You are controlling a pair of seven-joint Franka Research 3 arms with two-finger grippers.
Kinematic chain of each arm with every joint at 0, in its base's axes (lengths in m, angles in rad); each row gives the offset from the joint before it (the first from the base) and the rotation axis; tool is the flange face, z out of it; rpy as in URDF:
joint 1: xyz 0 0 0.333 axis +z
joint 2: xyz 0 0 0 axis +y
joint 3: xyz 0 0 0.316 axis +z
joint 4: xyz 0.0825 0 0 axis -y
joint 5: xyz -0.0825 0 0.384 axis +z
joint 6: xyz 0 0 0 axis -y
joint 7: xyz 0.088 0 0 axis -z
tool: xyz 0 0 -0.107 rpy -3.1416 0 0
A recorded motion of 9 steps. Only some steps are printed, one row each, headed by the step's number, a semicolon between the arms.
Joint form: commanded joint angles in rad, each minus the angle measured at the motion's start. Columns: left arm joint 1, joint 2, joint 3, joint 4, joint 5, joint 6, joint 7; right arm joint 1, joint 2, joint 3, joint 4, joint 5, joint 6, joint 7.
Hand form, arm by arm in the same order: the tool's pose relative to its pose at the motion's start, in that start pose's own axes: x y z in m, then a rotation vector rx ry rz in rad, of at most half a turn. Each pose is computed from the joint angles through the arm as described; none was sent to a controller.
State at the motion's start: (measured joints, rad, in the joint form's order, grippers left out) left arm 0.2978 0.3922 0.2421 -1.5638 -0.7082 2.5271 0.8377; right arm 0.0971 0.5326 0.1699 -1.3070 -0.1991 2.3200 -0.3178
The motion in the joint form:
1: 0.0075 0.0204 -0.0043 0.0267 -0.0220 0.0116 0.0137; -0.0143 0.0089 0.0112 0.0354 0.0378 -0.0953 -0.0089
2: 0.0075 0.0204 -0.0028 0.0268 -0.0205 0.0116 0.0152; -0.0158 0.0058 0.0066 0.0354 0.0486 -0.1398 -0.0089
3: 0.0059 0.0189 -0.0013 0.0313 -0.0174 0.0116 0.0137; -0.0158 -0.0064 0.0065 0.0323 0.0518 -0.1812 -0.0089
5: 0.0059 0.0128 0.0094 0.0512 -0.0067 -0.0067 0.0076; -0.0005 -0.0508 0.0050 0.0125 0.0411 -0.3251 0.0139
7: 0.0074 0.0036 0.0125 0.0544 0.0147 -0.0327 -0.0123; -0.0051 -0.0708 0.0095 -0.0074 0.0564 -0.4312 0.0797
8: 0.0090 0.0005 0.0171 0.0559 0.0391 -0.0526 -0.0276; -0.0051 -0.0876 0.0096 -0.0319 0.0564 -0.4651 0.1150
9: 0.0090 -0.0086 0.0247 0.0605 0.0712 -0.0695 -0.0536; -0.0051 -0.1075 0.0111 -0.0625 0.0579 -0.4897 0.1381
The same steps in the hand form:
1: 0.0040 -0.0043 0.0029 0.0047 0.0218 -0.0014; -0.0040 0.0055 -0.0005 0.0498 -0.0555 0.0272
2: 0.0039 -0.0051 0.0025 0.0066 0.0211 0.0007; -0.0097 0.0069 0.0011 0.0672 -0.0943 0.0371
3: 0.0065 -0.0046 0.0002 0.0092 0.0252 0.0043; -0.0127 0.0057 -0.0034 0.0787 -0.1248 0.0379
5: 0.0146 -0.0078 -0.0107 0.0143 0.0319 0.0112; -0.0221 -0.0086 -0.0183 0.1050 -0.2418 0.0366
7: 0.0167 -0.0075 -0.0163 0.0092 0.0168 0.0089; -0.0366 -0.0153 -0.0192 0.1394 -0.3431 0.1063
8: 0.0161 -0.0091 -0.0184 0.0110 -0.0034 0.0108; -0.0443 -0.0198 -0.0200 0.1431 -0.3862 0.1370
9: 0.0188 -0.0111 -0.0260 0.0221 -0.0169 0.0096; -0.0519 -0.0255 -0.0212 0.1480 -0.4218 0.1546

